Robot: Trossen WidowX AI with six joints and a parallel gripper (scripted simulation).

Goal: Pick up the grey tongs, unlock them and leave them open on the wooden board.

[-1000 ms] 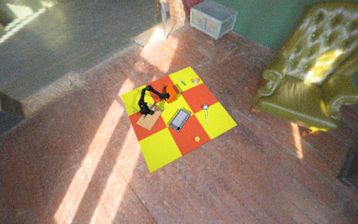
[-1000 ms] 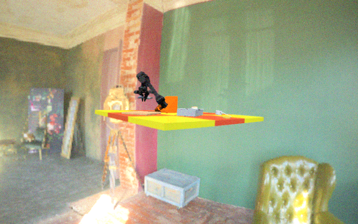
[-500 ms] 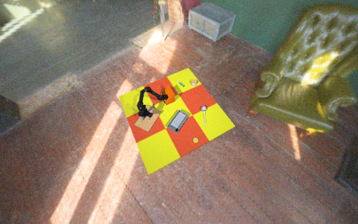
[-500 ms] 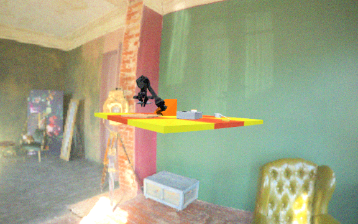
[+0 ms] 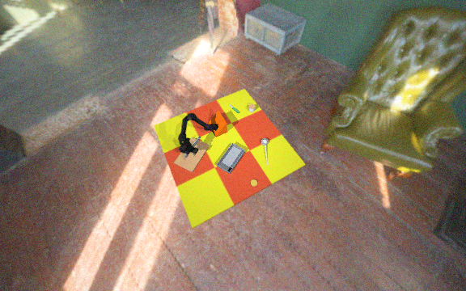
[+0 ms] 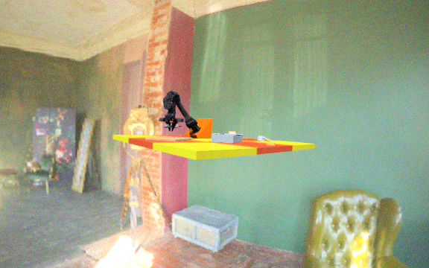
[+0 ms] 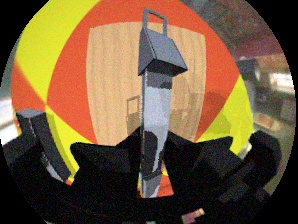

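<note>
Right now the wooden board is 5 cm below my gripper tip. The rest, counted from my gripper tip: roasting tin: 32 cm to the left, 30 cm ahead, 3 cm below.
</note>
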